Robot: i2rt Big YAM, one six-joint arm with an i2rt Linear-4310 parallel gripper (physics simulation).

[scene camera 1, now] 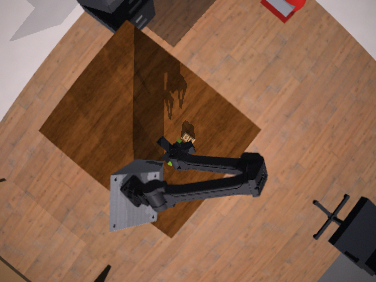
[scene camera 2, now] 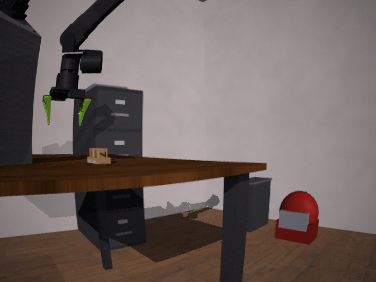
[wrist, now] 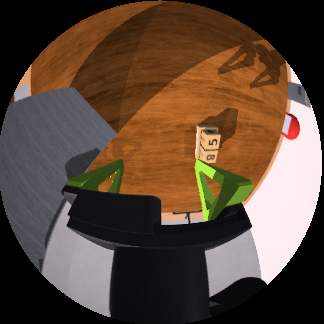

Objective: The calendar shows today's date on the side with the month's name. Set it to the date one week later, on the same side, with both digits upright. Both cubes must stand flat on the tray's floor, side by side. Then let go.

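The small wooden calendar (scene camera 1: pixel 188 137) (scene camera 2: pixel 99 156) stands on the table. In the wrist view, one cube (wrist: pixel 213 142) has a 5 on top and the cube beside it (wrist: pixel 210 157) has an 8 on top, both turned sideways. The cubes sit side by side in the tray (scene camera 2: pixel 103 161). In scene camera 2 dark strokes show on their sides, too small to read surely; the month's name cannot be read. My gripper (scene camera 1: pixel 174 152) (scene camera 2: pixel 64 124) (wrist: pixel 159 162) is open and empty, well above the table and to one side of the calendar, which lies near the right finger in the wrist view.
The wooden table (scene camera 1: pixel 95 100) (scene camera 2: pixel 200 167) (wrist: pixel 165 110) carries the calendar. The arm's grey base (scene camera 1: pixel 120 212) (wrist: pixel 45 145) stands at one table edge. A dark drawer cabinet (scene camera 2: pixel 132 107) stands behind the table. A red domed object (scene camera 2: pixel 300 204) (wrist: pixel 293 126) is on the floor.
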